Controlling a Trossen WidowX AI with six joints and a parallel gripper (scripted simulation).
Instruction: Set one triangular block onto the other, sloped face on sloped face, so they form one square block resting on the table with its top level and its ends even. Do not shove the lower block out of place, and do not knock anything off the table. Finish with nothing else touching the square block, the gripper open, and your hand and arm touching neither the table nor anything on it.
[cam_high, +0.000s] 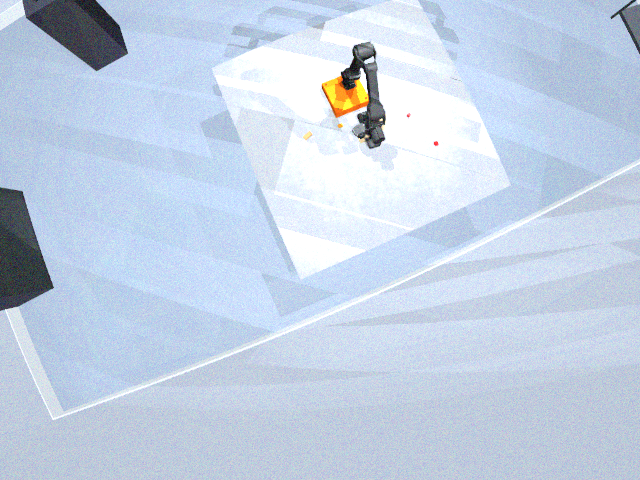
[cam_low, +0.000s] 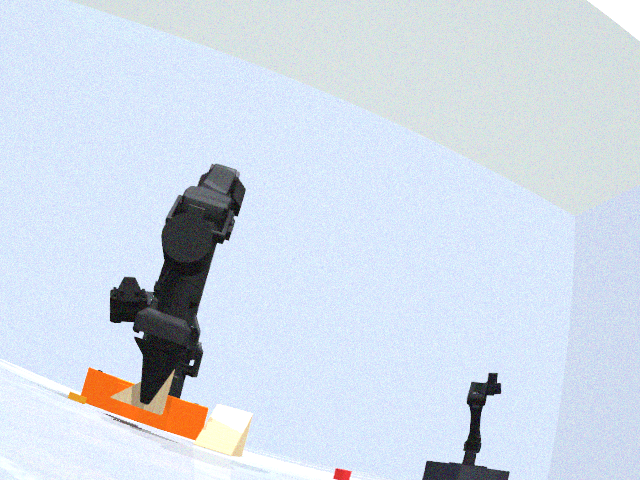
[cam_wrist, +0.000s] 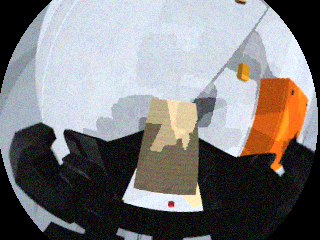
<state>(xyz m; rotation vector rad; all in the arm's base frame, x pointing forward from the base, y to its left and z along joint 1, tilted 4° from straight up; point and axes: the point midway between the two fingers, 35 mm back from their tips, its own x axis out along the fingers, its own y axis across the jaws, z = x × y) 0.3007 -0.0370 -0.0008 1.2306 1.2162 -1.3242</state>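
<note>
My gripper tip is now 10 mm to the right of the boxy block and 10 mm below it.
</note>
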